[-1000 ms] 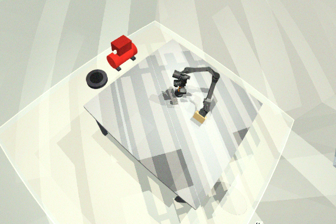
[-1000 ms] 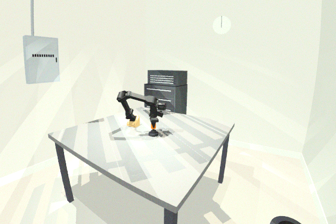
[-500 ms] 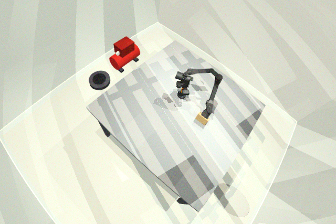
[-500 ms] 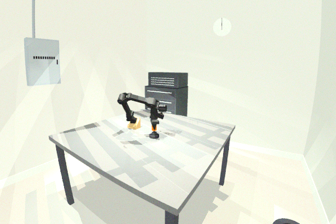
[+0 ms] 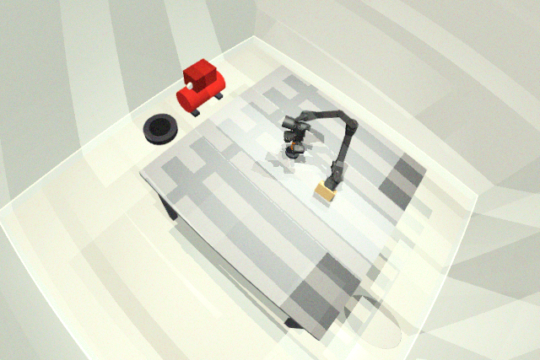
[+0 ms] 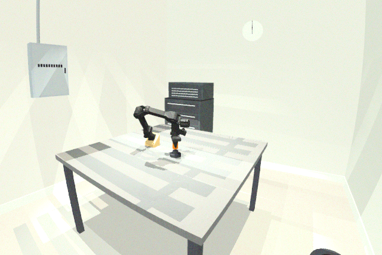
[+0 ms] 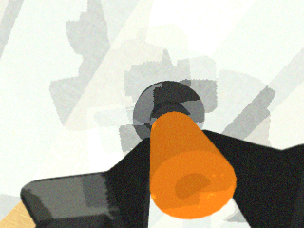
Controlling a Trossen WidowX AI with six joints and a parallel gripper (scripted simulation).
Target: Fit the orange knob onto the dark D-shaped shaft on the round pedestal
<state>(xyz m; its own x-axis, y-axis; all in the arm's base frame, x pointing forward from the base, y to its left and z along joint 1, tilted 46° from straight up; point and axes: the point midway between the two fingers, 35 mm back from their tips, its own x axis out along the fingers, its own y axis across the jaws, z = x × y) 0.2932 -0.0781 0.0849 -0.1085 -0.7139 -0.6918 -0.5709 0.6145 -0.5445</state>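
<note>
Now: the orange knob 20 mm above my gripper tip. From my gripper tip the other things lie so: pedestal (40 mm below).
</note>
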